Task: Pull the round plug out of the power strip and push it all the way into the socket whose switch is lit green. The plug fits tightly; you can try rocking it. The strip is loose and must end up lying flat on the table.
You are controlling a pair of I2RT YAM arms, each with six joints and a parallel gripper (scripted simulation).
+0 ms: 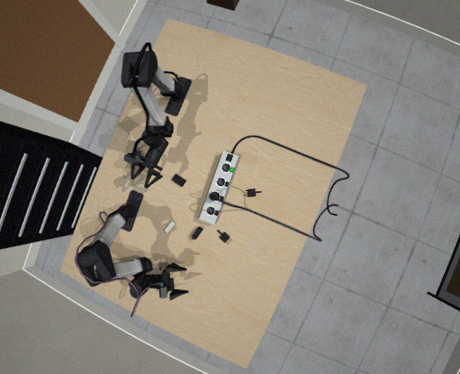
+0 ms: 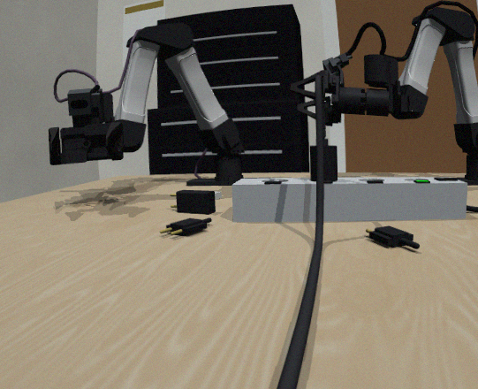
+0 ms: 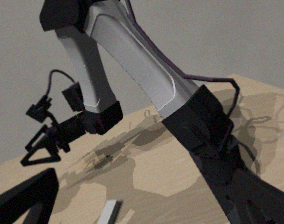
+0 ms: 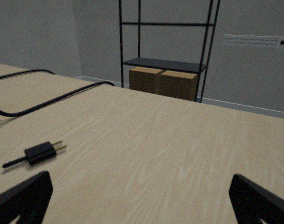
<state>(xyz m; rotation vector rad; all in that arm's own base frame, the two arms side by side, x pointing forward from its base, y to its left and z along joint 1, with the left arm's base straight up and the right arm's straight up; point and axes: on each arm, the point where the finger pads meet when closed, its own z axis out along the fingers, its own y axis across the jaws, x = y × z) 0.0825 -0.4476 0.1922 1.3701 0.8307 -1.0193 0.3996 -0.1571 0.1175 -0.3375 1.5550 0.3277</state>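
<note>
Right now my right hand is 38 cm to the right of the black round plug, 5 cm above it and 3 cm past it. Round my right hand: white block: 18 cm behind, 15 cm to the left, 11 cm below; black block: 38 cm to the left, 23 cm behind, 11 cm below; black adapter: 16 cm to the left, 10 cm below, 5 cm behind.
</note>
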